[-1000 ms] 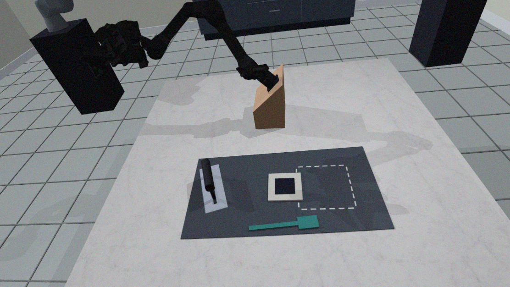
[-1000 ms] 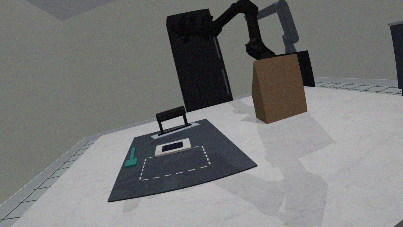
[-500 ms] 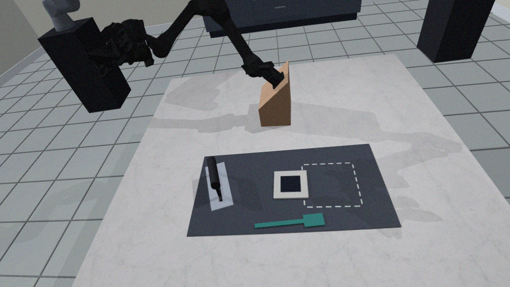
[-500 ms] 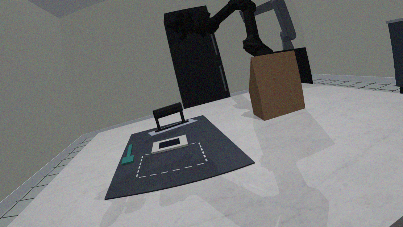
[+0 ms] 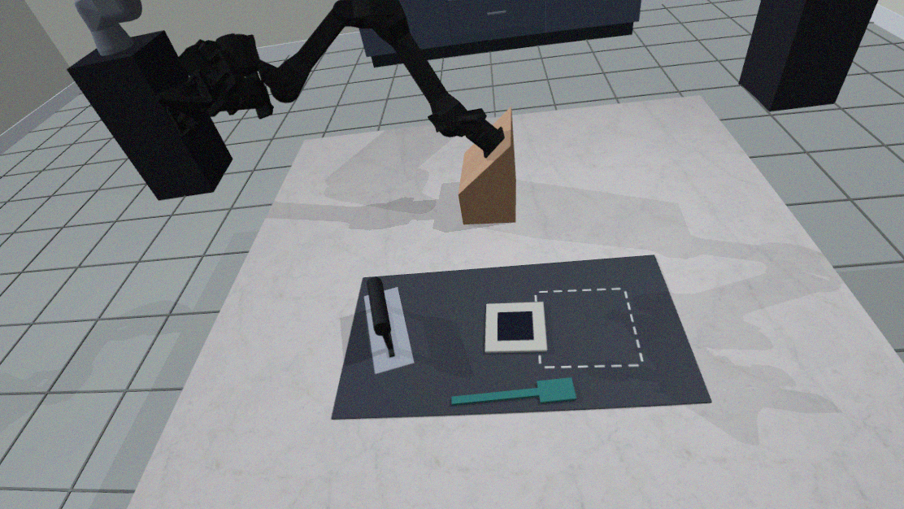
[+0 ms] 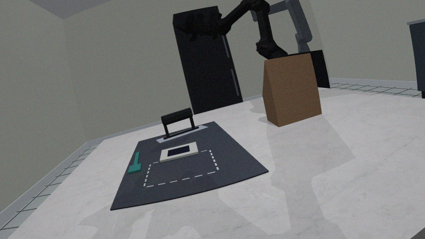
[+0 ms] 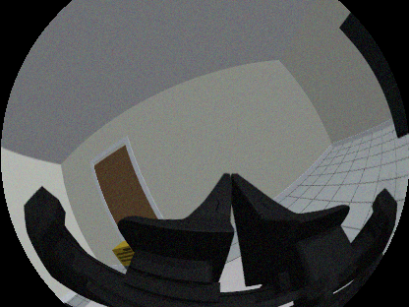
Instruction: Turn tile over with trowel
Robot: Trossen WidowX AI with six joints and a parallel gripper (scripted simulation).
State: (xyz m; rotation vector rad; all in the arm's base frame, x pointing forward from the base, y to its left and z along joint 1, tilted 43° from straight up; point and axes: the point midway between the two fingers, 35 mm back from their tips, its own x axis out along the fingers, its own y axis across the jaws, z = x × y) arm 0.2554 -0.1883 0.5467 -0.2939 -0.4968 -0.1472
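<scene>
My gripper tip is now 450 mm above the trowel, 260 mm to the right of it and 130 mm short of it. The rest, counted from my gripper tip: dark mat: 510 mm below, 500 mm to the left, 150 mm ahead; tile: 510 mm to the left, 480 mm below, 150 mm ahead; teal flat tool: 510 mm to the left, 480 mm below, 290 mm ahead.
</scene>
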